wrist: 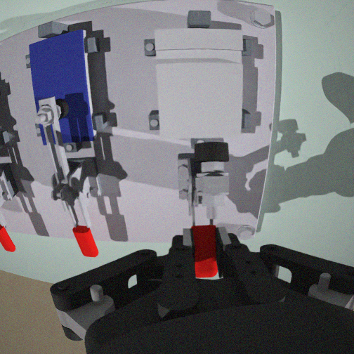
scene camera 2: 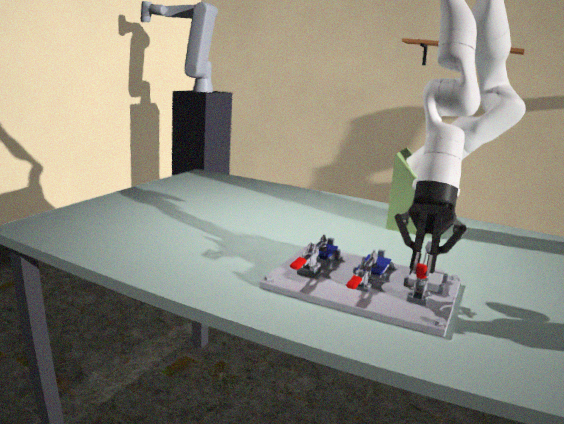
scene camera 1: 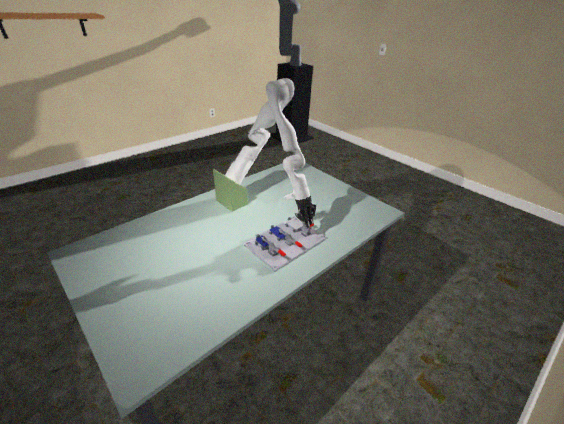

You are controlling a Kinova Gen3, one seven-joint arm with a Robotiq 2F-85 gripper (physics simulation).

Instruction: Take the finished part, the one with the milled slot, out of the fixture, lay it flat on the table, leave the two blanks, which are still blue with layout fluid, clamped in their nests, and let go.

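Places are measured from the arm's base along level axes (x ahead, y left, z up), in millimetres.
Pixels of known places: gripper, fingertip midpoint: [scene camera 2: 420, 275] [scene camera 1: 310, 227]; arm's base, origin of the base link: [scene camera 2: 417, 172] [scene camera 1: 232, 180].
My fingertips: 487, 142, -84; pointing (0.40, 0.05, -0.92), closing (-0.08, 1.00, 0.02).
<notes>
For each thing: its middle in the pictures, then the offset to it from my fingertips, as dx, dy, dz. Level surfaces: height alone.
- finished part, body centre: [scene camera 2: 426, 277] [scene camera 1: 295, 224] -104, -7, -46
- middle clamp's red handle, body centre: [scene camera 2: 354, 282] [scene camera 1: 298, 244] +38, -108, -29
- far clamp's red handle, body centre: [scene camera 2: 303, 258] [scene camera 1: 278, 250] +21, -219, -18
- table, its level: dz -75
The finished part [wrist: 200, 95] [scene camera 1: 295, 223], pale grey with a slot across it near its far end, lies flat in the right-hand nest of the fixture plate [wrist: 145, 215] [scene camera 2: 390, 305] [scene camera 1: 275, 265]. My gripper [wrist: 203, 240] [scene camera 2: 422, 269] [scene camera 1: 309, 223] is shut on the red handle [wrist: 204, 257] of that nest's toggle clamp. The clamp's arm is swung up, and its black pad [wrist: 211, 151] is off the part. One blue blank [wrist: 60, 75] [scene camera 2: 382, 265] [scene camera 1: 277, 232] sits under its clamp in the middle nest. The other blue blank [scene camera 2: 330, 250] [scene camera 1: 261, 241] is in the far nest, partly hidden by its clamp.
The middle clamp's red handle [wrist: 85, 241] [scene camera 2: 354, 282] [scene camera 1: 299, 244] and the far clamp's red handle [scene camera 2: 298, 263] [scene camera 1: 282, 253] stick out towards the plate's front edge. A green panel [scene camera 1: 231, 191] [scene camera 2: 399, 192] stands by the arm's base on the table [scene camera 1: 175, 310] [scene camera 2: 175, 240].
</notes>
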